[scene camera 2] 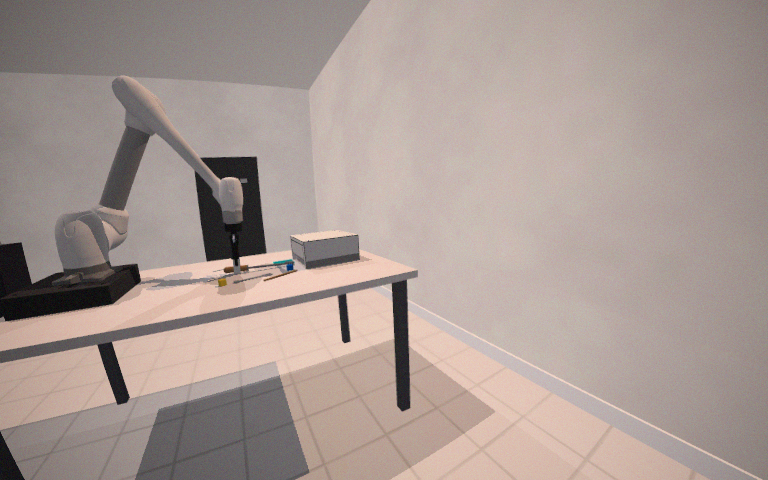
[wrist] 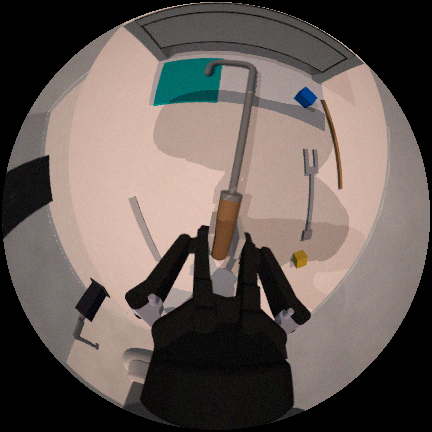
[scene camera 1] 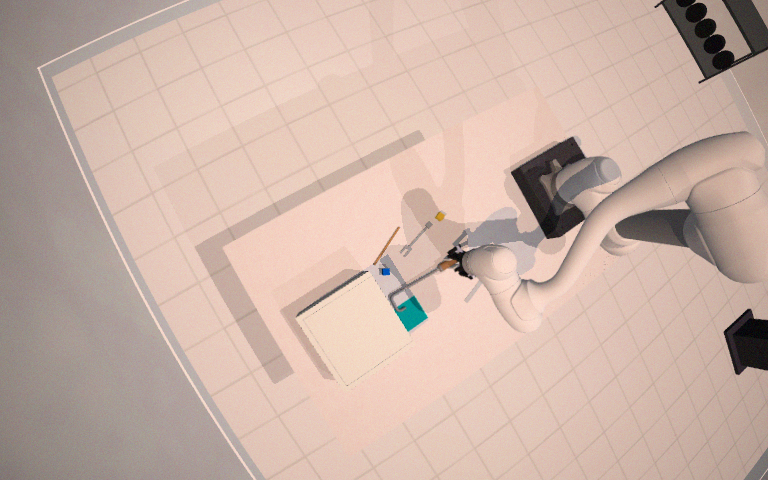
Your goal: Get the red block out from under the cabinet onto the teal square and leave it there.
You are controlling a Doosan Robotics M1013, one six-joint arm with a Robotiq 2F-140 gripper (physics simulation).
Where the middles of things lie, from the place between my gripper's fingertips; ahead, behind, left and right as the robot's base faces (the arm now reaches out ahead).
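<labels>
Here is the teal square (wrist: pixel 183 80), which is 10 mm below my hand, 220 mm ahead of it and 120 mm to the left of it. The grey-rodded tool (wrist: pixel 229 202) is 10 mm above my hand, and it is also 110 mm ahead of my hand and 40 mm to the left of it.
</labels>
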